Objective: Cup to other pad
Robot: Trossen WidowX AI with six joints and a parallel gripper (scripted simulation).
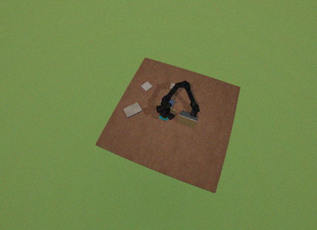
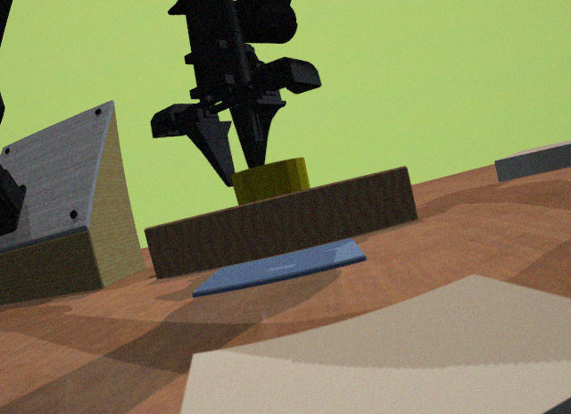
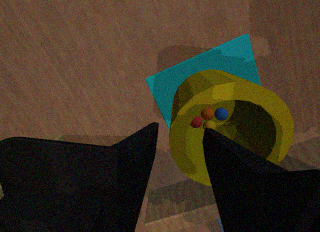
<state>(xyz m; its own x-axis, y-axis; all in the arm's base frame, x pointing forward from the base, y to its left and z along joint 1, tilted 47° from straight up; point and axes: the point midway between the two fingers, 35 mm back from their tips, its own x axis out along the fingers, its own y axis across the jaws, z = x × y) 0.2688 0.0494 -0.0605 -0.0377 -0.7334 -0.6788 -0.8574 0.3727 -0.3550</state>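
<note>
The yellow cup is 20 mm ahead of my gripper tip, 10 mm to the right of it and 30 mm below it. From my gripper tip the other things lie so: teal pad: 30 mm ahead, 20 mm to the right, 70 mm below; then blue pad: 30 mm ahead, 190 mm to the right, 70 mm below; then blue marble: 30 mm ahead, 20 mm to the right, 50 mm below.
</note>
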